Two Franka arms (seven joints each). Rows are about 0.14 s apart.
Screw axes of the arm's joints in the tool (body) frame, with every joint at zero. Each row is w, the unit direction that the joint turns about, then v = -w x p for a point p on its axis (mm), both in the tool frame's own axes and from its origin. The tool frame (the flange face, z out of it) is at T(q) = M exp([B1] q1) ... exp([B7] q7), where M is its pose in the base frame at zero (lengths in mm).
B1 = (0, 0, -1, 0.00, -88.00, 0.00)
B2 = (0, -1, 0, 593.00, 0.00, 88.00)
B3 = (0, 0, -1, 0.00, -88.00, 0.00)
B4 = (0, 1, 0, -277.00, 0.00, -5.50)
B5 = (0, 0, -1, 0.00, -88.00, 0.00)
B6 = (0, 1, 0, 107.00, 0.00, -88.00)
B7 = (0, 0, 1, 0.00, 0.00, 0.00)
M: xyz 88.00 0.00 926.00 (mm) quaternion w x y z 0 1 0 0
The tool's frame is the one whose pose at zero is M.
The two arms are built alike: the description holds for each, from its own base.
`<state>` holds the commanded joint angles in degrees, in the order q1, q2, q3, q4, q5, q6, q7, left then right.
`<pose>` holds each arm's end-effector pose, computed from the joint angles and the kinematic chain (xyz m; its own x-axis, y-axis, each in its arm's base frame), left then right.
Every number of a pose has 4 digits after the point.
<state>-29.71 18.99 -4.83 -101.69 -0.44 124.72 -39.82 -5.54 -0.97 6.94 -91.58 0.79 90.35 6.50</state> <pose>0.5364 -0.3644 0.3801 0.9942 0.1028 0.0331 0.1002 -0.9924 0.0718 0.5493 0.0155 0.6213 0.9960 -0.0890 -0.0060 -0.0891 -0.9960 -0.0111</pose>
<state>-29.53 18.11 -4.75 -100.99 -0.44 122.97 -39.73 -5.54 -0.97 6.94 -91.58 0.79 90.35 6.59</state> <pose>0.5370 -0.3614 0.3929 0.9940 0.1049 0.0318 0.1025 -0.9924 0.0687 0.5493 0.0155 0.6213 0.9959 -0.0906 -0.0060 -0.0906 -0.9958 -0.0111</pose>
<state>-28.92 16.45 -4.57 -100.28 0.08 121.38 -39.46 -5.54 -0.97 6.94 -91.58 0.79 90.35 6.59</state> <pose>0.5401 -0.3526 0.4147 0.9928 0.1091 0.0497 0.1055 -0.9921 0.0685 0.5493 0.0155 0.6213 0.9959 -0.0906 -0.0060 -0.0906 -0.9958 -0.0111</pose>
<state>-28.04 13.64 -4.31 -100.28 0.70 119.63 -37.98 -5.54 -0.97 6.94 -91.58 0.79 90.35 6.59</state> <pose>0.5405 -0.3377 0.4430 0.9924 0.0978 0.0749 0.0929 -0.9934 0.0668 0.5493 0.0155 0.6213 0.9959 -0.0906 -0.0060 -0.0906 -0.9958 -0.0111</pose>
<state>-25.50 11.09 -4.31 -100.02 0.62 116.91 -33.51 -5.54 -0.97 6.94 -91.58 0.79 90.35 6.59</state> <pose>0.5466 -0.3092 0.4686 0.9945 0.0645 0.0823 0.0597 -0.9964 0.0597 0.5493 0.0155 0.6213 0.9959 -0.0906 -0.0060 -0.0906 -0.9958 -0.0111</pose>
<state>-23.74 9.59 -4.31 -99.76 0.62 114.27 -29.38 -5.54 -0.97 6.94 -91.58 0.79 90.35 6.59</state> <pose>0.5490 -0.2889 0.4827 0.9970 0.0224 0.0740 0.0191 -0.9988 0.0443 0.5493 0.0155 0.6213 0.9959 -0.0906 -0.0060 -0.0906 -0.9958 -0.0111</pose>
